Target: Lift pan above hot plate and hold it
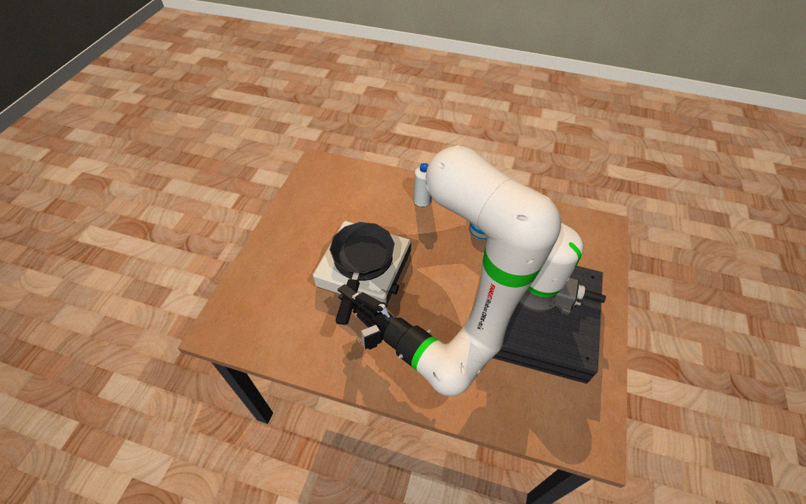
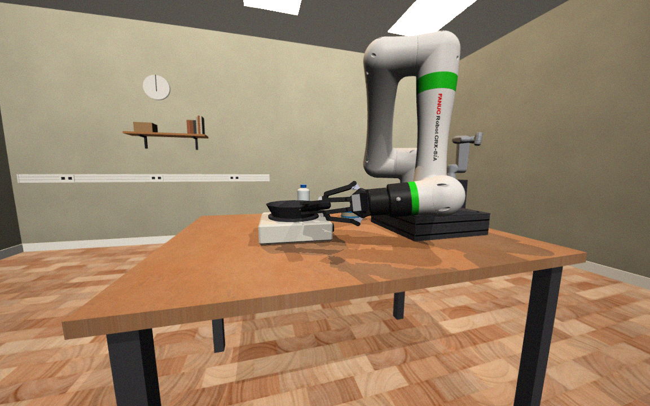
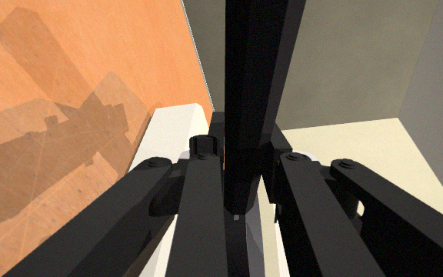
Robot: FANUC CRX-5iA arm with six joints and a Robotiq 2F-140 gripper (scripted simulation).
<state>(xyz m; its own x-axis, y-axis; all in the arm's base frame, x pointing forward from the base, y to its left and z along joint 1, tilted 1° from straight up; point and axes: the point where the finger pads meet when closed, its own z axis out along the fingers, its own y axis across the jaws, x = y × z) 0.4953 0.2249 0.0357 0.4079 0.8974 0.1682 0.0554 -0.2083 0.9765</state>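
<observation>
The black pan lies 13 cm to the right of my hand, 3 cm ahead of it and 2 cm below it. The rest, counted from my hand: white hot plate 18 cm to the right, 9 cm below, 2 cm ahead; then white roll 48 cm to the right, 29 cm behind, 11 cm below.
</observation>
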